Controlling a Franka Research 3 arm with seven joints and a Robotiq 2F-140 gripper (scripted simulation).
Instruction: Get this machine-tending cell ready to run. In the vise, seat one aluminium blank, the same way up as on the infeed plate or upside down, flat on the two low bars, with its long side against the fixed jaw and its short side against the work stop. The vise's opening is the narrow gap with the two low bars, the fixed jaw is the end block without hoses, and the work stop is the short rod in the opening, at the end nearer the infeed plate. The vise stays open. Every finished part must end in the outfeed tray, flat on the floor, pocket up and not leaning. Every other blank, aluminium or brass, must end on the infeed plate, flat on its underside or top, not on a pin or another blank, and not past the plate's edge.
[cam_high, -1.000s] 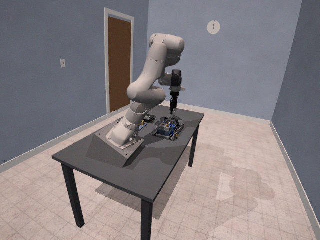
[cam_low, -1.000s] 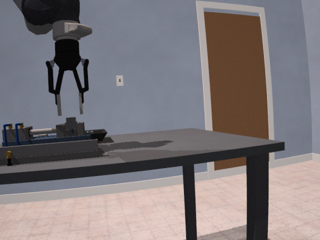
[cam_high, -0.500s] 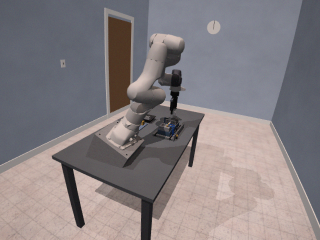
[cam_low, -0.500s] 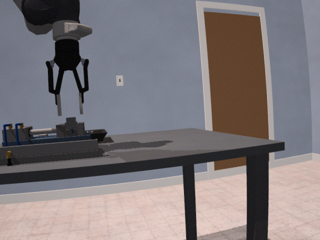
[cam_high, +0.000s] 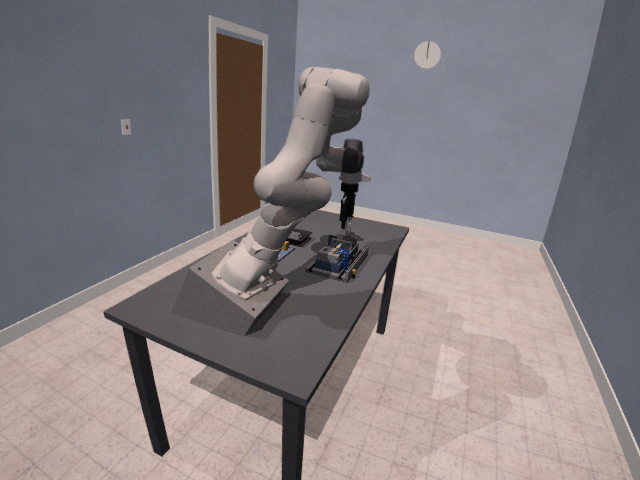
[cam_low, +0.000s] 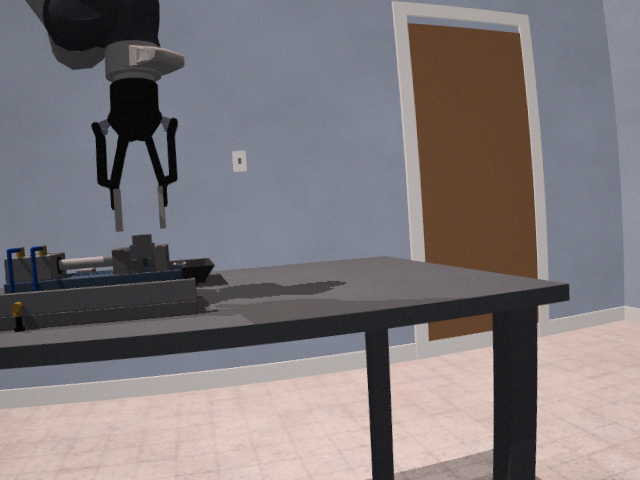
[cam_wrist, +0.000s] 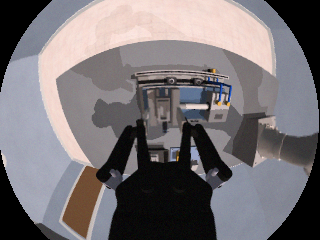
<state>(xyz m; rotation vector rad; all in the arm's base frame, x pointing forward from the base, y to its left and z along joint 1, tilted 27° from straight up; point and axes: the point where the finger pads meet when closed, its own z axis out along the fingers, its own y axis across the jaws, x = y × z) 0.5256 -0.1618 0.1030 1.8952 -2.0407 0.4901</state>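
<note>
The work stop lies 5 cm to the left of my hand and 6 cm below it. From my hand the other things lie so: vise guard rail 8 cm behind, 9 cm to the right, 12 cm below; vise 7 cm behind, 1 cm to the left, 11 cm below; brass blank 6 cm behind, 29 cm to the left, 13 cm below.
</note>
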